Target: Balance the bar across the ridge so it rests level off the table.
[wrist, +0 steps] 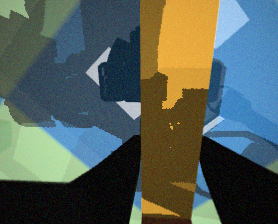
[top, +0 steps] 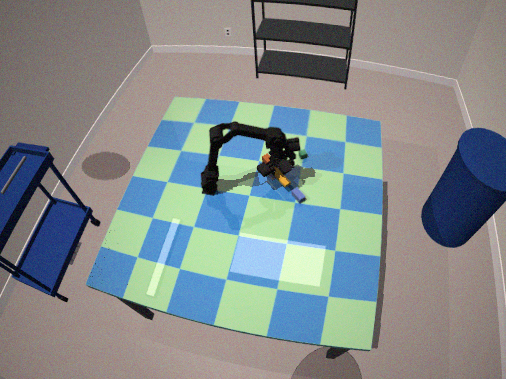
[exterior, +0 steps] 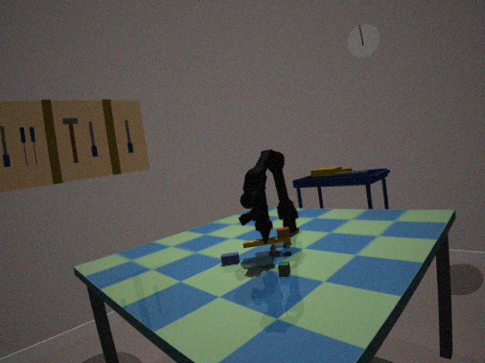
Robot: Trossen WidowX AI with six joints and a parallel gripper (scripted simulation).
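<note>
Now: gripper tip 12 cm short of the purple block, 8 cm to the left of it and 4 cm above it. From my gripper tip the other things lie so: green block (11 cm ahead, 17 cm to the left, 4 cm below).
</note>
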